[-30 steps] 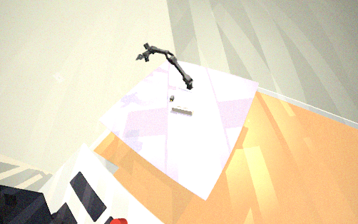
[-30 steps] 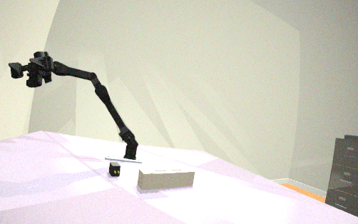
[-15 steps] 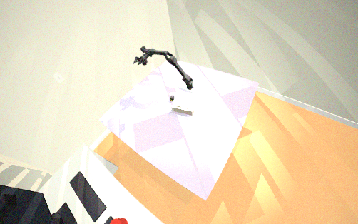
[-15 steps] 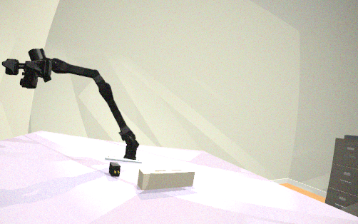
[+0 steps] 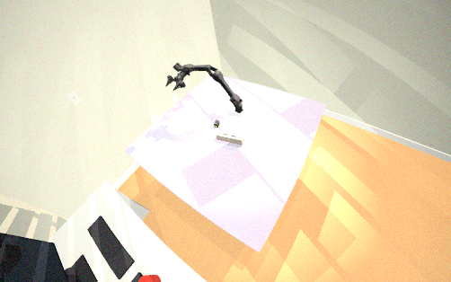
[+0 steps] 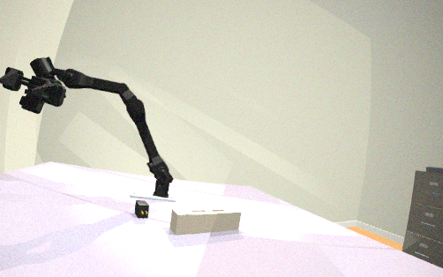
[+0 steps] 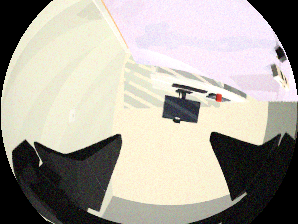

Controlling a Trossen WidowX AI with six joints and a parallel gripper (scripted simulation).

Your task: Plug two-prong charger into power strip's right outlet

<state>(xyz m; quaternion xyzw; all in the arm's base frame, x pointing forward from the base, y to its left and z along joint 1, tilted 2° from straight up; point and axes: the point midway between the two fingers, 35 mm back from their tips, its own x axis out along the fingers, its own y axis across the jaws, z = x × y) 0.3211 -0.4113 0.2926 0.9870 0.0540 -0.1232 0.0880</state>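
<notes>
The two-prong charger is 90 mm behind my gripper tip, 380 mm to the left of it and 290 mm below it.
</notes>
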